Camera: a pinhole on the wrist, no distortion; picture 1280 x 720 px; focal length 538.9 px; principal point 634.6 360.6 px. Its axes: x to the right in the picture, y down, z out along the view. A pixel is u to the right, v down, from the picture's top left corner.
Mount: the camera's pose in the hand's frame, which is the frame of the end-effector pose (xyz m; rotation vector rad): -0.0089 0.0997 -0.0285 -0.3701 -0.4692 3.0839
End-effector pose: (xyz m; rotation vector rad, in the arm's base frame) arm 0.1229 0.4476 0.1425 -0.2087 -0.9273 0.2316
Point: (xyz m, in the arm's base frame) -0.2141 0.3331 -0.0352
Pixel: 1180.0 453.9
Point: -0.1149 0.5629 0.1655
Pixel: 682.3 126.0
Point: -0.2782 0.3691 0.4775
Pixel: 498.1 413.5
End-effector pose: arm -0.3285 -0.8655 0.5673 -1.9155 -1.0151 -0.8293
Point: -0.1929 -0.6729 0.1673
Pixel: 759.9 78.5
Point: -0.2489 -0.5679 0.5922
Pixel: 165.9 481.5
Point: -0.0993 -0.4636 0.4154
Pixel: 328.2 175.3
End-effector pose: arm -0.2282 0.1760 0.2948 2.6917 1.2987 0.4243
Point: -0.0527 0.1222 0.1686
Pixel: 342.1 61.8
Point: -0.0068 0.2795 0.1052
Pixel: 55.8 279.0
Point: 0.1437 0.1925 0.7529
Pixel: behind the camera
